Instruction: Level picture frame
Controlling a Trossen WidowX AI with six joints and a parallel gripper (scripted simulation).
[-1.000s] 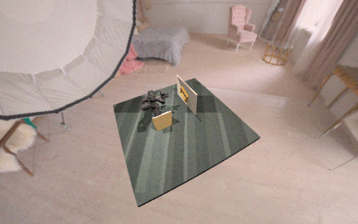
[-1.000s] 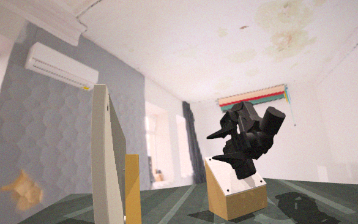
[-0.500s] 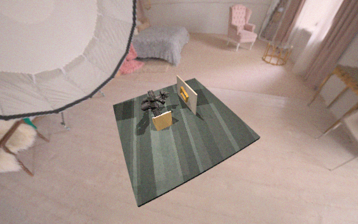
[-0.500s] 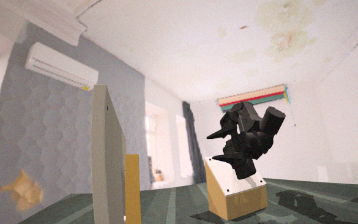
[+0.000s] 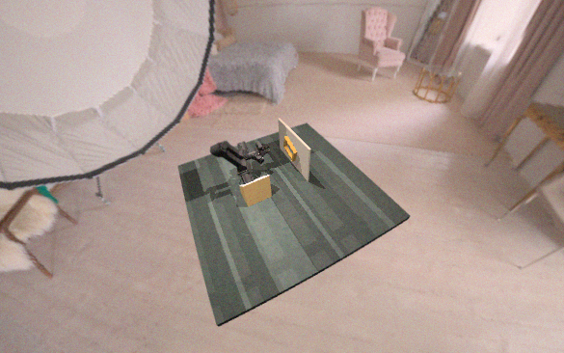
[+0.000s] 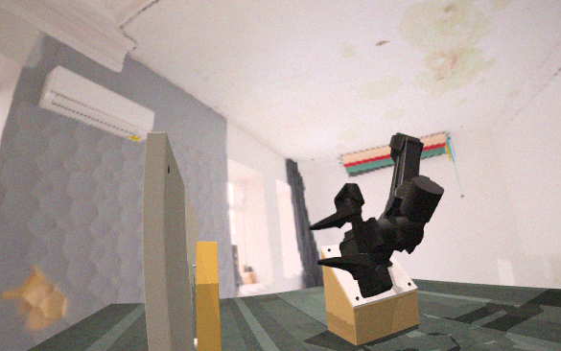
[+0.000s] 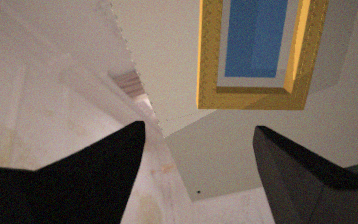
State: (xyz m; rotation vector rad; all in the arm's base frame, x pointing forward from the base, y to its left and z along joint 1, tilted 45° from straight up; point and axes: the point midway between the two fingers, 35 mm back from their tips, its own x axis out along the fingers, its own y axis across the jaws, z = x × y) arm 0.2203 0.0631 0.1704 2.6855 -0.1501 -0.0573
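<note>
My gripper tip is now 170 mm short of the picture frame, 20 mm to the left of it and 70 mm above it. From my gripper tip the other things lie so: wall panel: 180 mm ahead, 20 mm to the right, 80 mm below.
</note>
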